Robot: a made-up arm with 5 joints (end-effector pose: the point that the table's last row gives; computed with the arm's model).
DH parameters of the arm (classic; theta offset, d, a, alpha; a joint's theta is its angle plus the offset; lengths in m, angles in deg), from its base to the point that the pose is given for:
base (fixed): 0 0 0 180
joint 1: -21.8 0 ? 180
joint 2: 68.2 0.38 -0.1 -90
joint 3: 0 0.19 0.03 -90
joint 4: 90 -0.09 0.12 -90
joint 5: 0 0.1 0.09 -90
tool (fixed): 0 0.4 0 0
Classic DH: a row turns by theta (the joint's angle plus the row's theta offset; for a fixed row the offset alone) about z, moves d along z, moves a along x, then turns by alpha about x.
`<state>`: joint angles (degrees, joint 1 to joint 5).
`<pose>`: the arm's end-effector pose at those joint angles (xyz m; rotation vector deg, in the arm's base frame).
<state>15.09 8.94 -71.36 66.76 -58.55</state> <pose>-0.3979 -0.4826 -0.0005 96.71 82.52 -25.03</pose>
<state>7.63 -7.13 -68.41 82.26 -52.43</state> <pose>-0.6084 -0.5095 0.0387 102.67 77.37 -51.75</pose>
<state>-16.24 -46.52 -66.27 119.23 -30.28</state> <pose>-0.9052 -0.4162 0.2900 98.79 71.83 -114.00</pose>
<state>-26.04 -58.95 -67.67 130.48 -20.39</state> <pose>-0.8981 -0.4076 0.3907 88.71 75.91 -130.30</pose>
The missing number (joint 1, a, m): -0.2693
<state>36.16 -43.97 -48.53 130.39 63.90</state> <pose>-0.4778 0.1679 0.7946 25.19 -46.28 158.71</pose>
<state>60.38 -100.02 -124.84 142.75 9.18</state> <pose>-0.0409 0.7827 0.1127 -123.03 14.81 41.68</pose>
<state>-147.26 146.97 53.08 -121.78 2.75</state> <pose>0.5830 0.3176 0.4810 4.85 52.44 51.52</pose>
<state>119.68 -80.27 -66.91 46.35 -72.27</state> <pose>0.0708 0.6600 0.0418 -89.51 122.43 85.38</pose>
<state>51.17 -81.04 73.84 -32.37 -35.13</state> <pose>-0.1621 -0.2328 0.3161 16.30 109.34 -91.89</pose>
